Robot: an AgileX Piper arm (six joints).
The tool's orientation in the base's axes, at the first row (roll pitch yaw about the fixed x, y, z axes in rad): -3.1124, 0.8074, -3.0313
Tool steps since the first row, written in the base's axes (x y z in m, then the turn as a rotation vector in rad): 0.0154, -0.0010, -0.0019, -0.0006, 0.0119, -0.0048; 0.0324, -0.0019, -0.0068, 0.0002, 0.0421, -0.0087; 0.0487, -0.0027, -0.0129, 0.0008, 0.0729, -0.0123; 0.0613, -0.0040, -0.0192, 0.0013, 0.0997, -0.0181; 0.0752, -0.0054, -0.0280, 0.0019, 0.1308, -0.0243
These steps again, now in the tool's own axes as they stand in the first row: -0.0091, -0.0023, 0.0124, 0.0030, 0.0120, 0.0035; -0.0172, -0.0046, 0.0280, 0.0029, 0.0421, 0.0083; -0.0239, -0.0068, 0.0439, 0.0028, 0.0728, 0.0128; -0.0279, -0.0091, 0.0573, 0.0046, 0.0995, 0.0185; -0.0310, -0.0115, 0.0733, 0.0063, 0.1306, 0.0248
